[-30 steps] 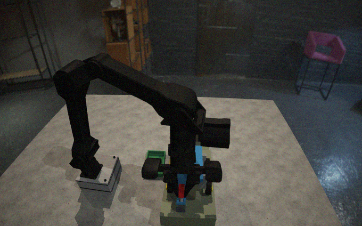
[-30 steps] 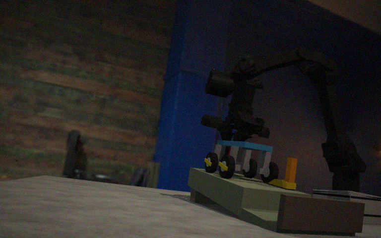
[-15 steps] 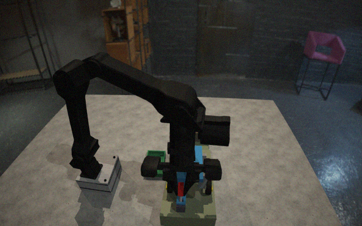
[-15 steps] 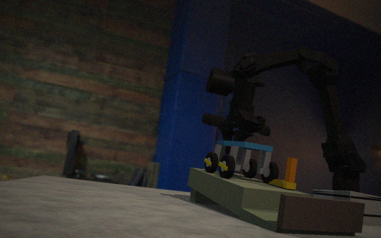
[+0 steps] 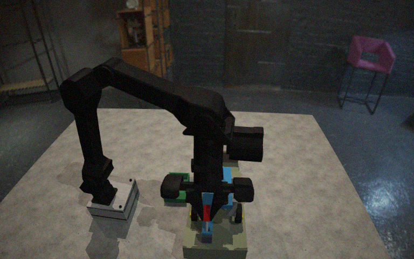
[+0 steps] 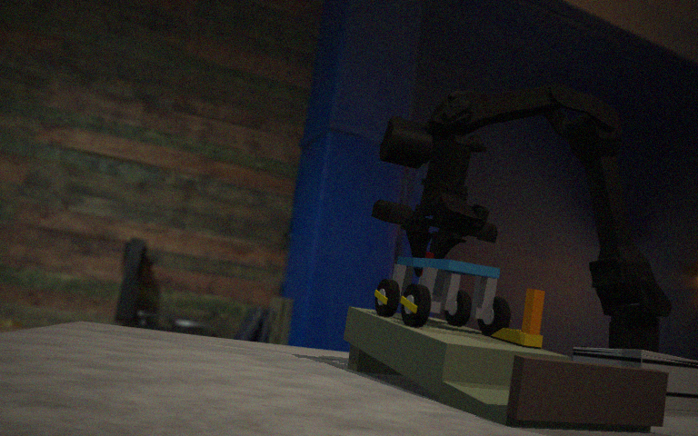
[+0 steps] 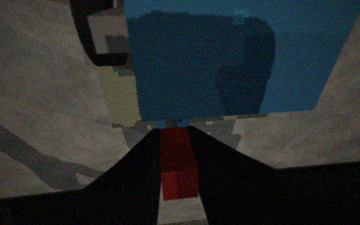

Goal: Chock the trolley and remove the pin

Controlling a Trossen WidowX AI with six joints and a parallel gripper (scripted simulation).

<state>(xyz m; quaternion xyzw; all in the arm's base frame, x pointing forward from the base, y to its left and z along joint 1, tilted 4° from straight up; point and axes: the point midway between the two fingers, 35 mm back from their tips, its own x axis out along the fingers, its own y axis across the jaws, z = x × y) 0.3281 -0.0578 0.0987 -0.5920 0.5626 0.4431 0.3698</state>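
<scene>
Now: the green tray 200 mm to the left of my gripper tip, 160 mm below it and 130 mm behind it. Round my gripper tip: trolley: 100 mm to the left, 30 mm below, 10 mm ahead; ramp: 100 mm to the left, 100 mm below, 10 mm ahead; red-headed stop pin: right at my gripper tip.
</scene>
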